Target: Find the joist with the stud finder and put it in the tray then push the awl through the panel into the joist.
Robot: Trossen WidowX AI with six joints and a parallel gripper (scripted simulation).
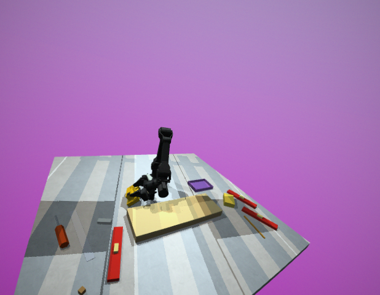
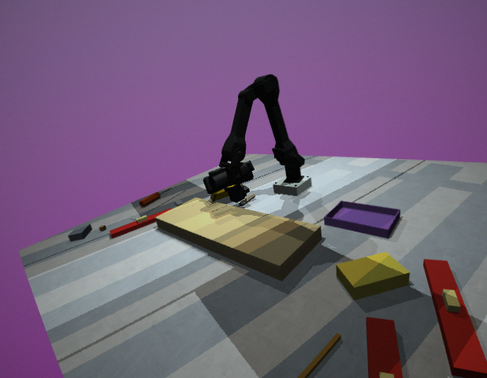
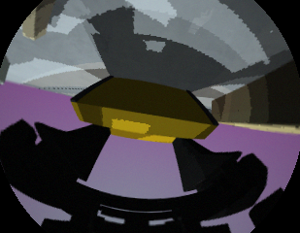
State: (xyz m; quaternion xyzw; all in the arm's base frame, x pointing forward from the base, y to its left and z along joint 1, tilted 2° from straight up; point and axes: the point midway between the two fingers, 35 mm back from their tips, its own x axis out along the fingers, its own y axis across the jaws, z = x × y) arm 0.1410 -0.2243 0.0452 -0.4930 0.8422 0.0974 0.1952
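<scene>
Now: the yellow stud finder 10 mm to the right of my gripper tip, 10 mm below it and 10 mm ahead of it. The rest, counted from my gripper tip: clear ruler 280 mm to the right, 110 mm ahead, 60 mm below; then white block 170 mm to the right, 100 mm ahead, 60 mm below; then awl 120 mm to the left, 50 mm below, 50 mm ahead.
</scene>
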